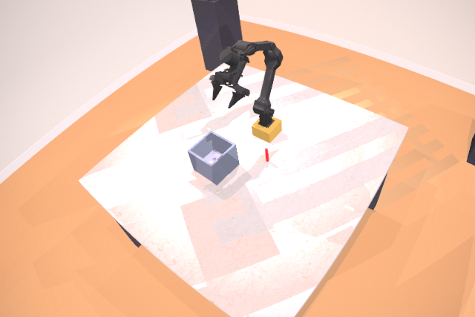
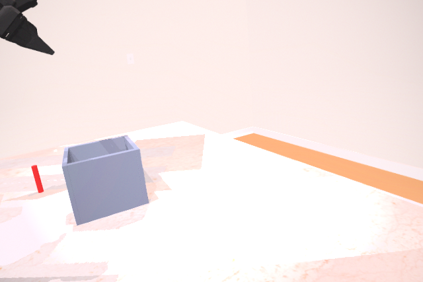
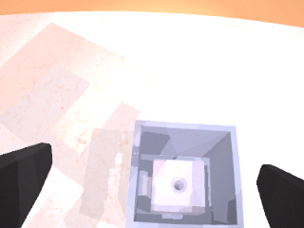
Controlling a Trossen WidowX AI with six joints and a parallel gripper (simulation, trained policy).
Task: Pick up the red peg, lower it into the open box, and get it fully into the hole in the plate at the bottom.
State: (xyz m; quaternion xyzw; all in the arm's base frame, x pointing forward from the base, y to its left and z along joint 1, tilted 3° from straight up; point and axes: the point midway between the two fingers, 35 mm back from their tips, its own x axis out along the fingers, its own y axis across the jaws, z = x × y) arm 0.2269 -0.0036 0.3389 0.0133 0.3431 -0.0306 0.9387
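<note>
Now: the red peg 33 cm below my gripper tip, 13 cm to the left of it and 11 cm behind it.
</note>
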